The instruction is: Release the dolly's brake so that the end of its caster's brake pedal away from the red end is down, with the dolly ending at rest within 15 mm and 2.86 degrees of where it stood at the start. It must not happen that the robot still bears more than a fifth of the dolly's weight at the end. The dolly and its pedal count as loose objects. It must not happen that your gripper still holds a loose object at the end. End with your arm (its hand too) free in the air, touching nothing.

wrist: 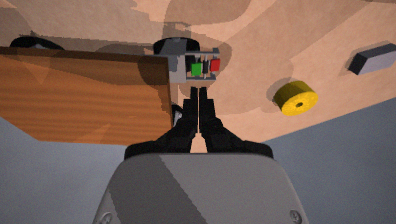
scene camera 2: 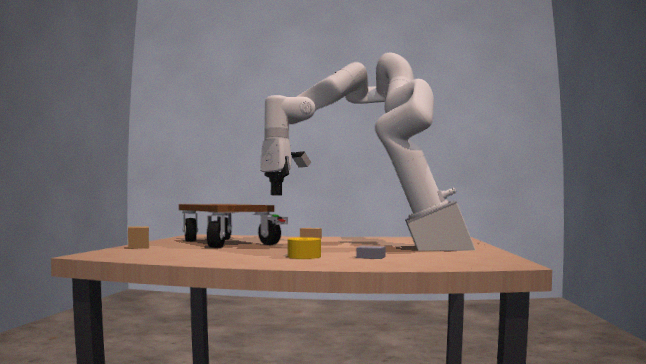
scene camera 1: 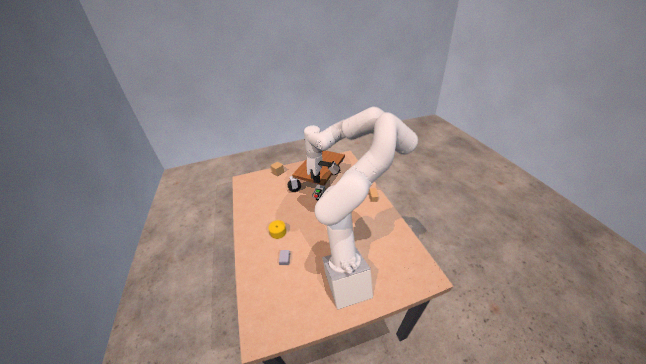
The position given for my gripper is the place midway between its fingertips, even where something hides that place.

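Observation:
A yellow cylinder point(wrist: 296, 97) and a caster point(wrist: 175, 49) are visible, as is my gripper point(scene camera 2: 276, 195). The wrist view also shows the gripper point(wrist: 198, 97).

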